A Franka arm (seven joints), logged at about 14 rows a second.
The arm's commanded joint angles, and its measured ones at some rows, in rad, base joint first. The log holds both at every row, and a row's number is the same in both.
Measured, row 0: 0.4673 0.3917 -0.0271 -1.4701 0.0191 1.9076 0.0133
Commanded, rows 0 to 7: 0.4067 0.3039 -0.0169 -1.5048 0.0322 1.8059 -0.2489; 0.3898 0.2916 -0.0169 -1.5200 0.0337 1.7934 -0.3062; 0.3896 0.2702 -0.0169 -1.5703 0.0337 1.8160 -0.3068; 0.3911 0.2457 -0.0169 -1.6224 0.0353 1.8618 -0.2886; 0.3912 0.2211 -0.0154 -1.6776 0.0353 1.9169 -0.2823; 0.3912 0.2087 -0.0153 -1.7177 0.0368 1.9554 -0.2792; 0.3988 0.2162 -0.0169 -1.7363 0.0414 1.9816 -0.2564; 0.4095 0.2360 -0.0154 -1.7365 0.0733 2.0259 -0.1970
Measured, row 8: 0.3933 0.2166 -0.0277 -1.6568 0.0231 1.8983 -0.2570
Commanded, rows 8 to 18: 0.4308 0.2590 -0.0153 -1.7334 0.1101 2.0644 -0.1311; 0.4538 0.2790 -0.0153 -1.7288 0.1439 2.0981 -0.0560; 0.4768 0.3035 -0.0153 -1.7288 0.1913 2.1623 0.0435; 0.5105 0.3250 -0.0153 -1.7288 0.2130 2.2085 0.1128; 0.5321 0.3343 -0.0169 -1.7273 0.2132 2.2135 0.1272; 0.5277 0.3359 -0.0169 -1.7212 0.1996 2.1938 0.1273; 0.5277 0.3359 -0.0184 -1.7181 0.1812 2.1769 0.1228; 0.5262 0.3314 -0.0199 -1.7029 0.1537 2.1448 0.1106; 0.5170 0.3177 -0.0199 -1.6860 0.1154 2.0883 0.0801; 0.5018 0.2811 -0.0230 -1.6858 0.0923 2.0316 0.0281; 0.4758 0.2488 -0.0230 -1.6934 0.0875 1.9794 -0.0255
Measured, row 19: 0.5210 0.3181 -0.0274 -1.6879 0.1125 2.0722 0.0615
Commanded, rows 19 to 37: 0.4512 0.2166 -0.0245 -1.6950 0.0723 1.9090 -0.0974; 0.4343 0.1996 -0.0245 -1.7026 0.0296 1.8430 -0.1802; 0.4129 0.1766 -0.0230 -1.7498 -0.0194 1.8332 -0.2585; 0.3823 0.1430 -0.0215 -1.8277 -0.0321 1.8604 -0.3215; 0.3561 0.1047 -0.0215 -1.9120 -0.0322 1.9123 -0.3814; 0.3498 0.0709 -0.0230 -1.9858 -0.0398 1.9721 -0.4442; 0.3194 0.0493 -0.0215 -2.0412 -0.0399 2.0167 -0.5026; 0.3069 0.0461 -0.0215 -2.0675 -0.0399 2.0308 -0.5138; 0.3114 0.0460 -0.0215 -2.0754 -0.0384 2.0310 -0.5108; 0.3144 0.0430 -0.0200 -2.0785 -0.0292 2.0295 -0.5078; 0.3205 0.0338 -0.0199 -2.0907 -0.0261 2.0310 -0.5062; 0.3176 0.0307 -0.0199 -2.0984 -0.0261 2.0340 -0.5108; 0.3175 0.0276 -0.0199 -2.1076 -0.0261 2.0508 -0.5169; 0.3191 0.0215 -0.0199 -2.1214 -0.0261 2.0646 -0.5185; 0.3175 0.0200 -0.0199 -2.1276 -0.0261 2.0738 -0.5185; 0.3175 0.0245 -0.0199 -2.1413 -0.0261 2.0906 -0.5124; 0.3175 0.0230 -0.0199 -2.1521 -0.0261 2.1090 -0.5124; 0.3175 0.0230 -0.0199 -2.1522 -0.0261 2.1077 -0.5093; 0.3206 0.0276 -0.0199 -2.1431 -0.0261 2.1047 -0.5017
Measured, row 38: 0.3237 0.0512 -0.0228 -2.1165 -0.0232 2.0829 -0.4896
